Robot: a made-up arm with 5 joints. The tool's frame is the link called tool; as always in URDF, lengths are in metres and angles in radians.
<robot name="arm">
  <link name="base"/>
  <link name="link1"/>
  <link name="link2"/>
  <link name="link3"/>
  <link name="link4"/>
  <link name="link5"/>
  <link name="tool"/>
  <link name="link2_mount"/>
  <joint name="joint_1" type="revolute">
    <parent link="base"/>
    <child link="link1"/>
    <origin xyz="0 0 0.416" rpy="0 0 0"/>
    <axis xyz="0 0 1"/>
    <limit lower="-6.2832" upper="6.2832"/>
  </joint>
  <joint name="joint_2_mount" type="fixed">
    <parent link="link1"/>
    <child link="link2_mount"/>
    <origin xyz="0 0 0" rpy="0 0 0"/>
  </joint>
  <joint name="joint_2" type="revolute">
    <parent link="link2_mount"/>
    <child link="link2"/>
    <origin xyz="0 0 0" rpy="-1.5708 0 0"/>
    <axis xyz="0 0 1"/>
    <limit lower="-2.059" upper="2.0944"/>
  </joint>
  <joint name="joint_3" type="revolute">
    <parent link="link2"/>
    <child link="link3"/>
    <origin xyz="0.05 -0.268 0" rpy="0 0 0"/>
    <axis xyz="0 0 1"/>
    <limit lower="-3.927" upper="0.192"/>
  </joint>
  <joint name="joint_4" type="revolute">
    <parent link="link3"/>
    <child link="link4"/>
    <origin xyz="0.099 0.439 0" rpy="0 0 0"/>
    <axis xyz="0 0 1"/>
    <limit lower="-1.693" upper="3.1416"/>
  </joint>
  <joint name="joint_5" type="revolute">
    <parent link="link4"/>
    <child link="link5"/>
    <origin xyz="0.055 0.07 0" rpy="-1.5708 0 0"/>
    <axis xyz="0 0 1"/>
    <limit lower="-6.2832" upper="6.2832"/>
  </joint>
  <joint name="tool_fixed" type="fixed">
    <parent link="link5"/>
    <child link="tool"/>
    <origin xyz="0 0 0" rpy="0 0 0"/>
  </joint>
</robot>
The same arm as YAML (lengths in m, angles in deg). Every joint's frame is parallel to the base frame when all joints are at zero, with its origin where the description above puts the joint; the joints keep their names.
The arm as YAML. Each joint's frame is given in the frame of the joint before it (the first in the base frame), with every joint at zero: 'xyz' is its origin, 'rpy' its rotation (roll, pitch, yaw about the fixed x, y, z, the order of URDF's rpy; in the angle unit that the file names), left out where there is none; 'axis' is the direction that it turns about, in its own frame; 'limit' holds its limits. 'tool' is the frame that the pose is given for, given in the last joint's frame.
units:
  length: m
  angle: deg
joints:
  - name: joint_1
    type: revolute
    origin:
      xyz: [0.0, 0.0, 0.416]
    axis: [0.0, 0.0, 1.0]
    limit:
      lower: -360.0
      upper: 360.0
  - name: joint_2
    type: revolute
    origin:
      xyz: [0.0, 0.0, 0.0]
    axis: [0.0, 1.0, 0.0]
    limit:
      lower: -117.97
      upper: 120.0
  - name: joint_3
    type: revolute
    origin:
      xyz: [0.05, 0.0, 0.268]
    axis: [0.0, 1.0, 0.0]
    limit:
      lower: -225.0
      upper: 11.0
  - name: joint_4
    type: revolute
    origin:
      xyz: [0.099, 0.0, -0.439]
    axis: [0.0, 1.0, 0.0]
    limit:
      lower: -97.0
      upper: 180.0
  - name: joint_5
    type: revolute
    origin:
      xyz: [0.055, 0.0, -0.07]
    axis: [0.0, 0.0, -1.0]
    limit:
      lower: -360.0
      upper: 360.0
tool:
  origin:
    xyz: [0.0, 0.0, 0.0]
    rpy: [180.0, 0.0, 0.0]

